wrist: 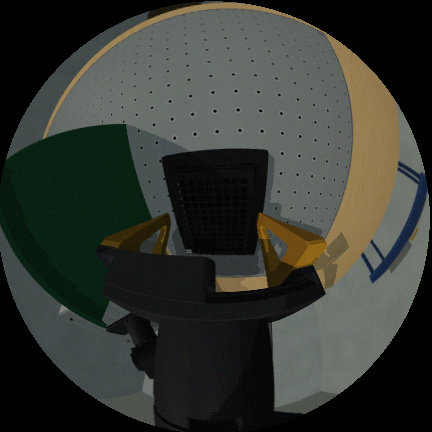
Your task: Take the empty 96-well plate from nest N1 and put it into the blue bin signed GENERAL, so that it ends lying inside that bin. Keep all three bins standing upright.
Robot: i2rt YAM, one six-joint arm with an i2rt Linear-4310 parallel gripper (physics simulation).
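Frame: origin at the arm's base, x ahead, y left, z up, level; centimetres.
Seen in the pictures: gripper, fingertip midpoint: [213, 217]; arm's base at its link origin: [135, 318].
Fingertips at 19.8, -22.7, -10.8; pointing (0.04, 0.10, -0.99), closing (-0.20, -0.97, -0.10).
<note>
Offsets run from my fingertips to a thing's top centre, as dx, dy, dz. "*": to the spot under its first point. Level surfaces: height alone.
A black 96-well plate {-1.6, +0.1, -1.5} [216, 200] with a grid of wells lies in a black nest {-1.6, +0.1, -2.6} [216, 156] on the perforated grey board, in the middle of the wrist view. The two are hard to tell apart in the dark. My gripper [213, 217] is open, its orange fingers wide apart, one toward each long side of the plate's near part. It appears above the plate with nothing held; the exact height is hard to tell. No blue bin signed GENERAL can be made out, and the nest's label is not readable.
A large dark green panel {* +8.6, +10.4, +5.4} [75, 185] stands close on the left. The perforated grey board {dz -4.1} [280, 65] has a wooden border [375, 125] on the right. A blue tubular frame [407, 227] stands beyond the table's right edge.
</note>
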